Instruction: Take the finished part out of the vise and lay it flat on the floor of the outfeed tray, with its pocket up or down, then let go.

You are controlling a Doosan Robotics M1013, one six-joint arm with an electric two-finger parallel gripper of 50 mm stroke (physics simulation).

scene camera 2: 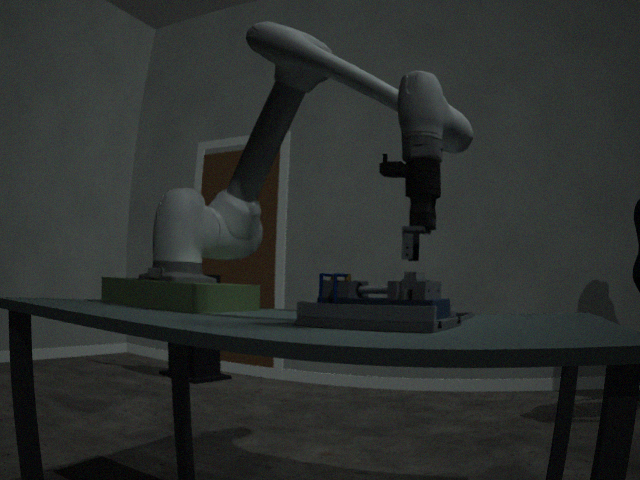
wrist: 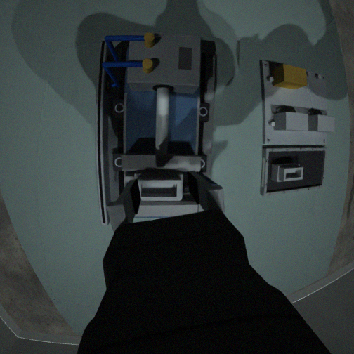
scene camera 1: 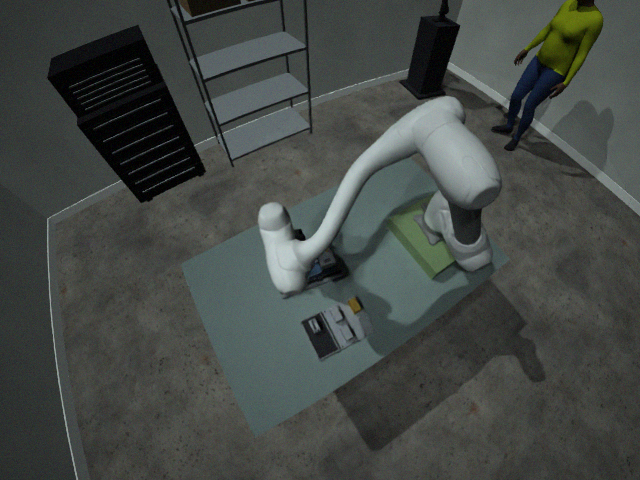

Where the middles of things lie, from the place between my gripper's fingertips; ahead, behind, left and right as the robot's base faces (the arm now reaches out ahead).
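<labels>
There is the grey plate (scene camera 1: 360, 328), 0.29 m to the left of my hand, 0.14 m behind it and 0.14 m below it. And the yellow block (wrist: 287, 76) is 0.11 m below my hand, with 0.25 m to the left of it and 0.19 m behind it as its other distances.
</labels>
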